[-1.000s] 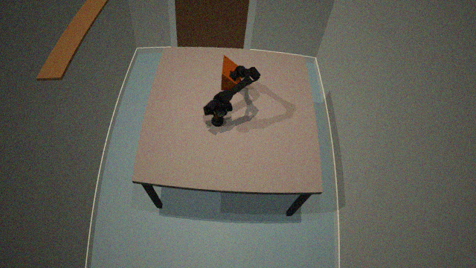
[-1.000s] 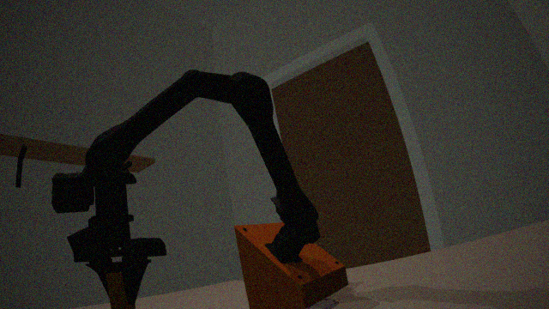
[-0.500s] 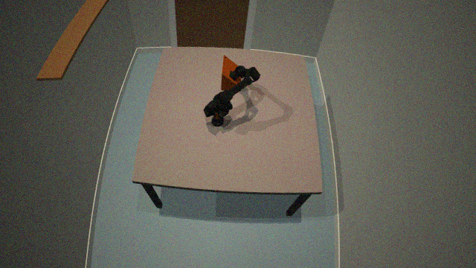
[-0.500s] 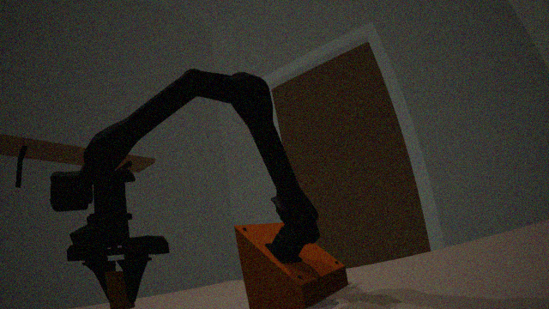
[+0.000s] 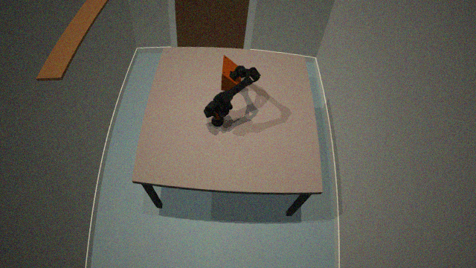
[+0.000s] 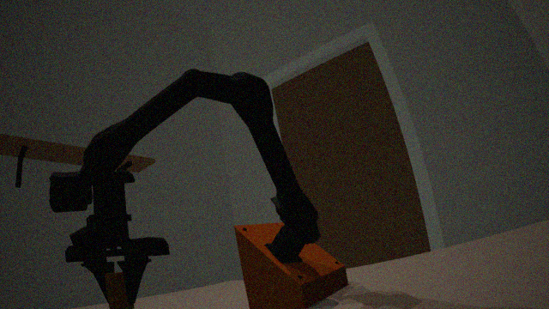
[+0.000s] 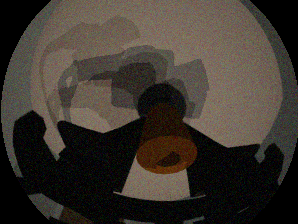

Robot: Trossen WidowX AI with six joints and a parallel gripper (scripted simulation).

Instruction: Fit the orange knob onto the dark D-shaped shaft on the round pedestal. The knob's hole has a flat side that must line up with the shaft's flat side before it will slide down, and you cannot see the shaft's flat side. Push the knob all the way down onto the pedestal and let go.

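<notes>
Right now my gripper tip is 2 cm below the orange knob. Also, from my gripper tip: dark round pedestal 4 cm below.
</notes>
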